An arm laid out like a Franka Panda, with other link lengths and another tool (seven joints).
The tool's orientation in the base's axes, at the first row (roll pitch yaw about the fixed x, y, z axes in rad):
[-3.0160, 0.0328, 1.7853]
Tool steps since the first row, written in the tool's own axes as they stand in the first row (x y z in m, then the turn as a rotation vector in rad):
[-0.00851, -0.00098, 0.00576, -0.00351, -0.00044, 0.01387]
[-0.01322, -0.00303, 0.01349, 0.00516, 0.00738, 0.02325]
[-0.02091, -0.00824, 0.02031, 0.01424, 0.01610, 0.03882]
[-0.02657, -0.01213, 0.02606, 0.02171, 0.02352, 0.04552]
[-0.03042, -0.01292, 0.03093, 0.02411, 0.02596, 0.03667]
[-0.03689, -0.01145, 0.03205, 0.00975, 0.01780, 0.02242]
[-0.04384, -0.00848, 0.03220, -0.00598, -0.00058, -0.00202]
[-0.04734, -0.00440, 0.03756, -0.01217, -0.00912, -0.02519]
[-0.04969, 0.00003, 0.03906, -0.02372, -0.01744, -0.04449]
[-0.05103, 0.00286, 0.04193, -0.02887, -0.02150, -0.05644]
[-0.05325, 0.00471, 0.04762, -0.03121, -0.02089, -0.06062]
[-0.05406, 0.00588, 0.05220, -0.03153, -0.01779, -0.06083]
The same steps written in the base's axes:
[0.00019, -0.00885, -0.00531, -0.00128, -0.00433, -0.01358]
[-0.00169, -0.01433, -0.01256, 0.00338, 0.00521, -0.02415]
[-0.00589, -0.02331, -0.01842, 0.00811, 0.01497, -0.04098]
[-0.00913, -0.02998, -0.02345, 0.01295, 0.02341, -0.04879]
[-0.00964, -0.03419, -0.02805, 0.01582, 0.02678, -0.04040]
[-0.00696, -0.04027, -0.02914, 0.01261, 0.01190, -0.02478]
[-0.00262, -0.04645, -0.02943, 0.00094, -0.00584, 0.00227]
[0.00147, -0.04934, -0.03514, -0.00335, -0.01230, 0.02652]
[0.00609, -0.05080, -0.03711, -0.00674, -0.02418, 0.04708]
[0.00879, -0.05169, -0.04026, -0.00820, -0.02935, 0.05960]
[0.01040, -0.05381, -0.04606, -0.00663, -0.03126, 0.06375]
[0.01118, -0.05463, -0.05072, -0.00353, -0.03092, 0.06358]

